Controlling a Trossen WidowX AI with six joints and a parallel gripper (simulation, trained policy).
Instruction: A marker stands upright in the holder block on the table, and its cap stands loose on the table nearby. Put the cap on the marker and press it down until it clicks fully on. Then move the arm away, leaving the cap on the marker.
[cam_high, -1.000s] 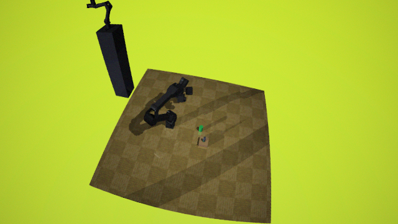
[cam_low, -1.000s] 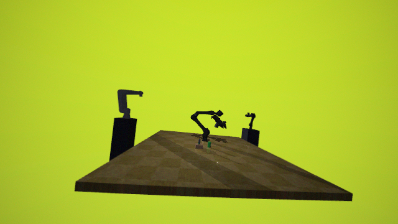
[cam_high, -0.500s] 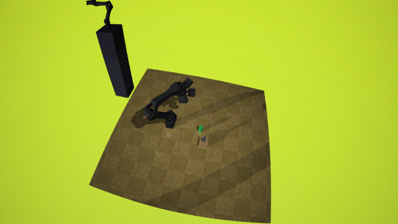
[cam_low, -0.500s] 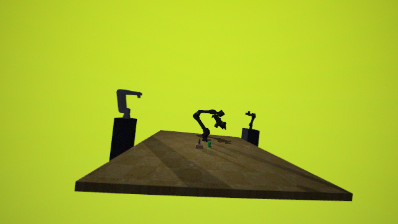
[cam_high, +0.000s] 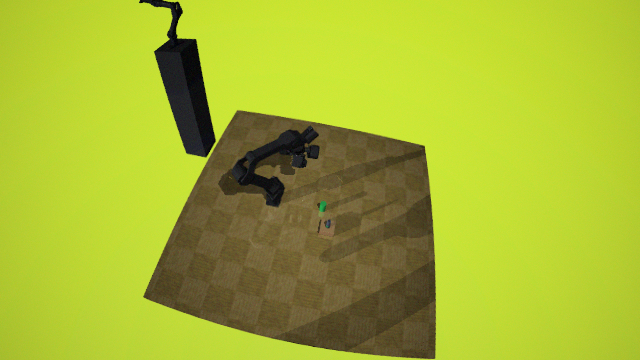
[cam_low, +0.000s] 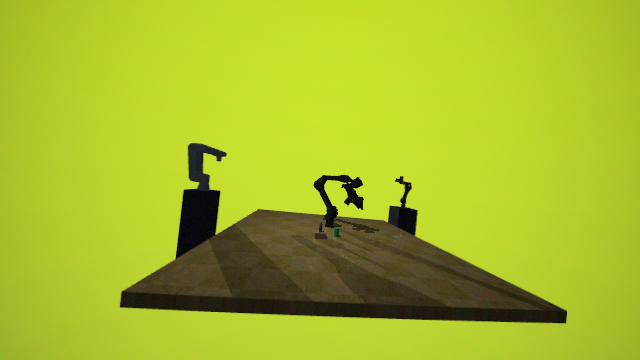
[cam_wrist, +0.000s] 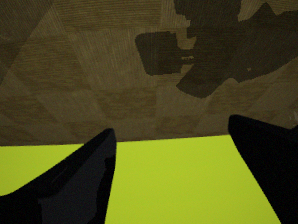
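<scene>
Now: gripper tip 20 cm to the left of the green cap, 16 cm short of it and 14 cm above it. Also, from my gripper tip: holder block (30 cm to the right, 20 cm ahead, 15 cm below).
</scene>
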